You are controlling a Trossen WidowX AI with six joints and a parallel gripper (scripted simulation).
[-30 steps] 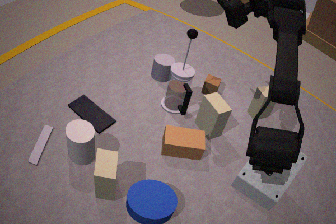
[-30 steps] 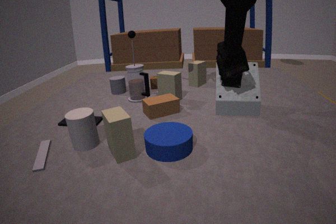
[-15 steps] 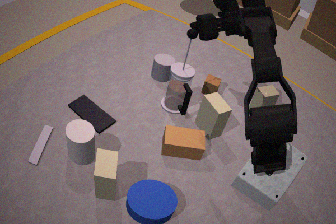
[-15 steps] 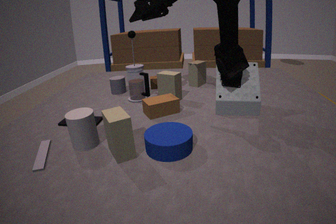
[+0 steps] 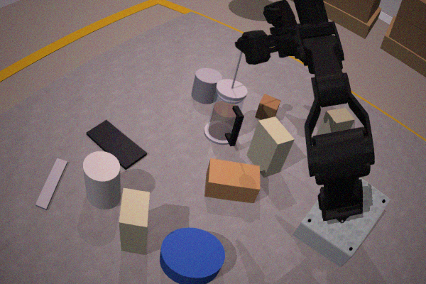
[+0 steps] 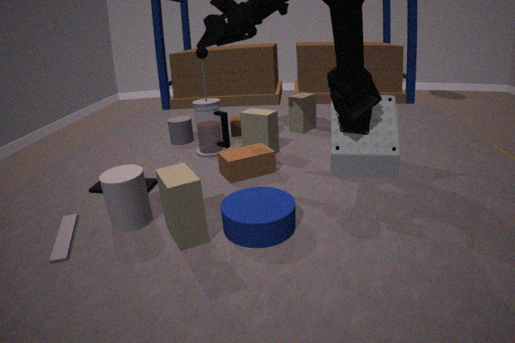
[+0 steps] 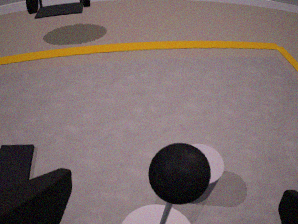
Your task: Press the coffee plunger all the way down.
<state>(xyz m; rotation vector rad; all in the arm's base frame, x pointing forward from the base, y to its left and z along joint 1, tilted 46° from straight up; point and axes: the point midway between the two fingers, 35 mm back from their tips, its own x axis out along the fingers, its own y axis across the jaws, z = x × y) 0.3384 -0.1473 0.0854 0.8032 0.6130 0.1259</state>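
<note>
The glass coffee press is 15 cm below my gripper tip. Also, from my gripper tip: grey cylinder: 15 cm ahead, 8 cm to the right, 25 cm below; then orange box: 12 cm behind, 11 cm to the left, 26 cm below; then small brown box: 1 cm behind, 16 cm to the right, 26 cm below.
</note>
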